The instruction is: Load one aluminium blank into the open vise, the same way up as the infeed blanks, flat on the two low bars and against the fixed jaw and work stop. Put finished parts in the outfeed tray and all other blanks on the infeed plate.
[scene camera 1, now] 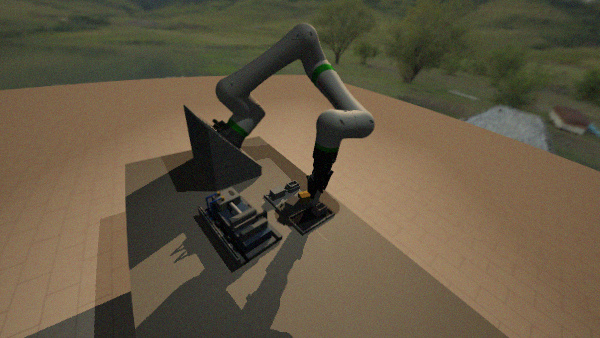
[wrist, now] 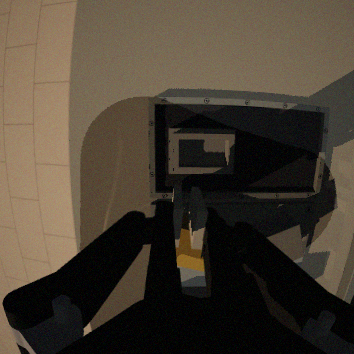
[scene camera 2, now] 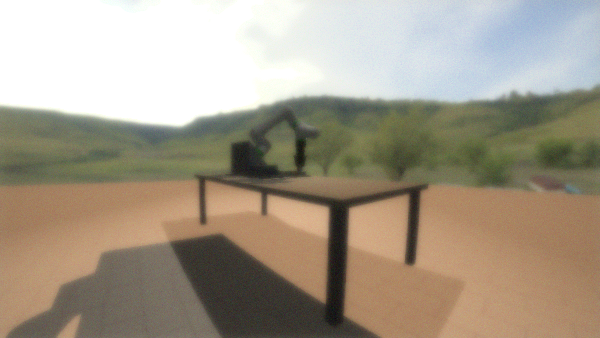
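Pixels of known places: gripper, fingertip midpoint: [scene camera 1: 313,203] [wrist: 184,199]; arm's base, origin of the base link: [scene camera 1: 228,139] [scene camera 2: 253,158].
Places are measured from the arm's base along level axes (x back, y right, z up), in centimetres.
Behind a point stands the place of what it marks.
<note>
My gripper [scene camera 1: 314,199] {x -51.1, y -13.3, z -15.0 cm} [scene camera 2: 300,169] {x -51.1, y -13.3, z -15.0 cm} [wrist: 184,199] {x -51.1, y -13.3, z -15.0 cm} points down with its fingers shut and shows no held part. In the wrist view its tips overlap the near edge of the outfeed tray [scene camera 1: 304,231] {x -59.6, y 1.9, z -15.0 cm} [wrist: 227,101] {x -60.5, y -8.5, z -15.0 cm}. A pocketed grey part [scene camera 1: 319,209] {x -57.1, y -9.5, z -12.1 cm} [wrist: 173,152] {x -56.3, y -13.9, z -12.1 cm} lies in that tray. An orange block [scene camera 1: 304,194] {x -46.6, y -11.2, z -11.8 cm} [wrist: 190,260] {x -45.8, y -13.1, z -11.8 cm} is beside the gripper, partly hidden by the fingers. On the infeed plate [wrist: 282,240] {x -47.0, y -3.8, z -11.8 cm} are a plain grey block [scene camera 1: 276,192] {x -37.6, y -2.1, z -11.8 cm} and a pocketed grey block [scene camera 1: 292,185] {x -38.3, y -11.6, z -11.9 cm}. The vise [scene camera 1: 242,216] {x -44.8, y 19.8, z -6.8 cm} stands apart from the gripper; its inside is unclear.
The vise sits on a dark framed base [scene camera 1: 275,241] {x -56.1, y 13.6, z -14.7 cm} beside the tray and plate. The robot's dark wedge mount [scene camera 1: 215,157] {x -15.9, y 14.6, z 1.8 cm} stands behind on the table [scene camera 1: 360,280] {x -85.7, y 1.9, z -16.2 cm} [scene camera 2: 350,188] {x -131.4, y 42.2, z -16.2 cm}. Strong shadows cross the table and tray. Scene camera 2 is blurred.
</note>
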